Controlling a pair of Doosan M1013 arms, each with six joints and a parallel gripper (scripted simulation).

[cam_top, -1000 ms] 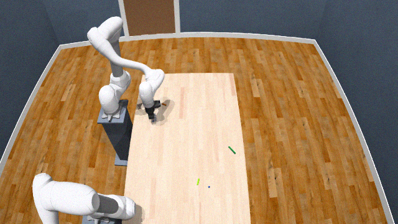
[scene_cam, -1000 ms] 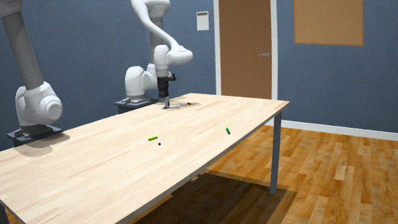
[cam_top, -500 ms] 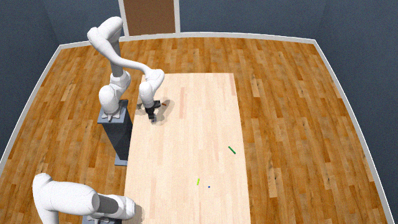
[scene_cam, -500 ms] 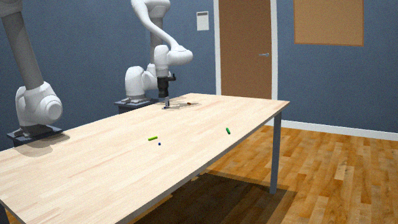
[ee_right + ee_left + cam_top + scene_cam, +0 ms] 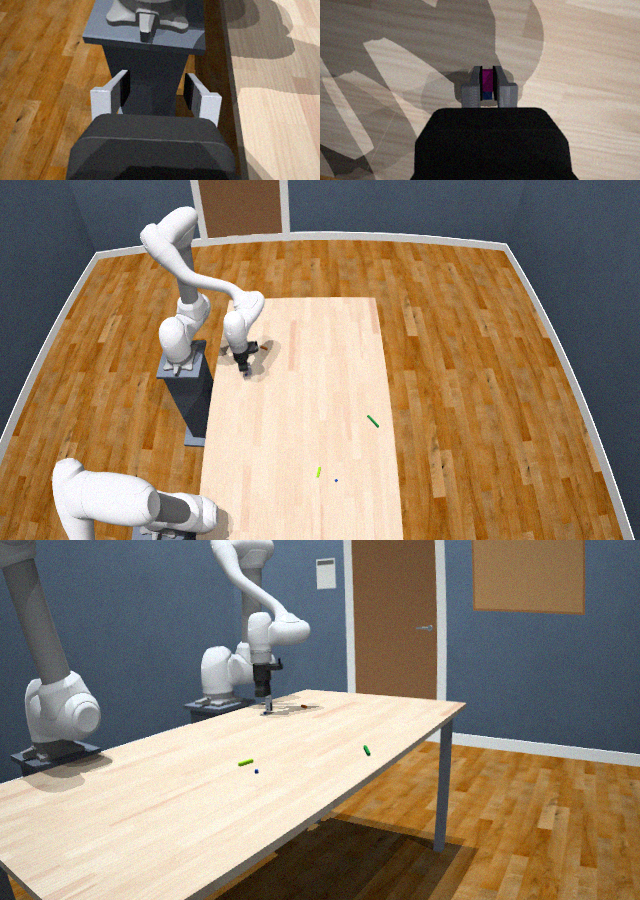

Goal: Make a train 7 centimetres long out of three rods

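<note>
The orange rod is 17 cm to the left of my left hand, 7 cm ahead of it and 3 cm below it. From my left hand the other things lie so: lime rod 56 cm to the right, 32 cm ahead, 3 cm below; magenta rod 2 cm below; green rod 59 cm ahead, 31 cm to the right, 3 cm below.
</note>
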